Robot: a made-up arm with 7 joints. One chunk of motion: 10 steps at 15 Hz.
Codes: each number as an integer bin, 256 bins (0 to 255) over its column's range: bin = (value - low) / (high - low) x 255, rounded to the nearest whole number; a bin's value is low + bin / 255 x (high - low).
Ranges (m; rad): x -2..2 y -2..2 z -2..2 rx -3.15..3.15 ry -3.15..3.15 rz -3.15..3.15
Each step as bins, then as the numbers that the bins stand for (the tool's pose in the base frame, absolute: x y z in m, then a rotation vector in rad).
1 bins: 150 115 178 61 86 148
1 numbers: 0.3529 -0.1961 0.7922 -1.6429 -1.0253 0.5065
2 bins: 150 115 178 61 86 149
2 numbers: 0.3529 -0.1961 0.7922 -1.6429 -1.0253 0.5312
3 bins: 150 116 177 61 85 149
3 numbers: 0.3529 -0.1804 0.7765 -1.6429 -1.0500 0.5312
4 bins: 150 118 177 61 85 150
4 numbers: 0.3529 -0.1490 0.7765 -1.6429 -1.0500 0.5559
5 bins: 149 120 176 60 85 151
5 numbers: 0.3373 -0.1176 0.7608 -1.6676 -1.0500 0.5806
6 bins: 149 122 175 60 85 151
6 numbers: 0.3373 -0.0863 0.7451 -1.6676 -1.0500 0.5806
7 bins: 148 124 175 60 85 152
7 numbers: 0.3216 -0.0549 0.7451 -1.6676 -1.0500 0.6053
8 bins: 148 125 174 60 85 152
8 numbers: 0.3216 -0.0392 0.7294 -1.6676 -1.0500 0.6053
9 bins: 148 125 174 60 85 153
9 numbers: 0.3216 -0.0392 0.7294 -1.6676 -1.0500 0.6300
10 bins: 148 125 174 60 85 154
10 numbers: 0.3216 -0.0392 0.7294 -1.6676 -1.0500 0.6547
